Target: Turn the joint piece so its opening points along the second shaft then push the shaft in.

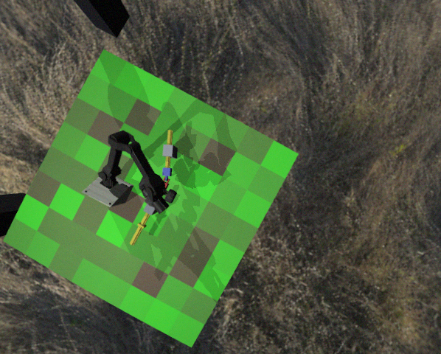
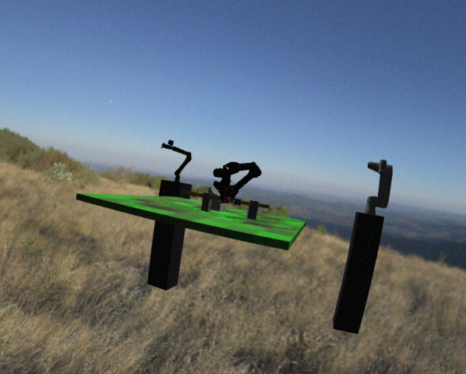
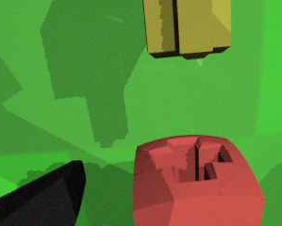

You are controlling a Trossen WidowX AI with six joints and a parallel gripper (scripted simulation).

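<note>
Right now the red joint piece is 2 cm to the left of my gripper tip and 1 cm above it.
</note>
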